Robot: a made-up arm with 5 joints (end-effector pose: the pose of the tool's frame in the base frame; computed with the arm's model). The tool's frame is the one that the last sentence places. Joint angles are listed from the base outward.
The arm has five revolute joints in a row. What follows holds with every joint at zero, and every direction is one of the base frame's.
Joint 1 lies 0.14 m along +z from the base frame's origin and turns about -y.
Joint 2 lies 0.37 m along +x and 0.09 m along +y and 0.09 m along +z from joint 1 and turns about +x.
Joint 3 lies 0.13 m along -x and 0.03 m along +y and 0.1 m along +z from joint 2 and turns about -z.
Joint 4 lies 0.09 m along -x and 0.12 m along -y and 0.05 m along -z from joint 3 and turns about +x.
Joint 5 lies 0.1 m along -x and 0.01 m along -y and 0.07 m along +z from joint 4 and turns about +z.
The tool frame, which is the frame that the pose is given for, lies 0.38 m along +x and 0.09 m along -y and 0.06 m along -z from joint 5; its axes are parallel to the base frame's.
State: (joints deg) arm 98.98 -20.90 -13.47 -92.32 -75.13
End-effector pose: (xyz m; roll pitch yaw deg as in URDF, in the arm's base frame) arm -0.5537 0.1542 0.1409 99.83 -5.86 154.01
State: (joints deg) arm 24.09 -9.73 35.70 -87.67 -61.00
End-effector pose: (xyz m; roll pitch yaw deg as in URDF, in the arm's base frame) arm -0.1242 0.1412 0.6581 -23.51 -80.62 -101.54
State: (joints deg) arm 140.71 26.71 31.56 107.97 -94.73
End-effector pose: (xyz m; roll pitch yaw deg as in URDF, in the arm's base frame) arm 0.0938 0.3951 0.2053 76.91 -37.35 61.51
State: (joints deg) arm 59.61 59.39 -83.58 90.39 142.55
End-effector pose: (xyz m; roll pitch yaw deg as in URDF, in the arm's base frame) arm 0.2460 -0.4181 0.3693 -33.33 15.07 -73.38
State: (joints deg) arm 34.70 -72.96 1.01 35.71 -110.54
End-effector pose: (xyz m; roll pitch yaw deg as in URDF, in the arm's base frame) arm -0.3678 -0.1465 0.3646 47.90 -14.70 -129.76
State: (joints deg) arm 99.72 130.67 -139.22 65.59 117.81
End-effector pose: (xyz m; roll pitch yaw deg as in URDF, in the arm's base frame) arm 0.2177 -0.0910 0.6265 55.57 -16.02 -13.96
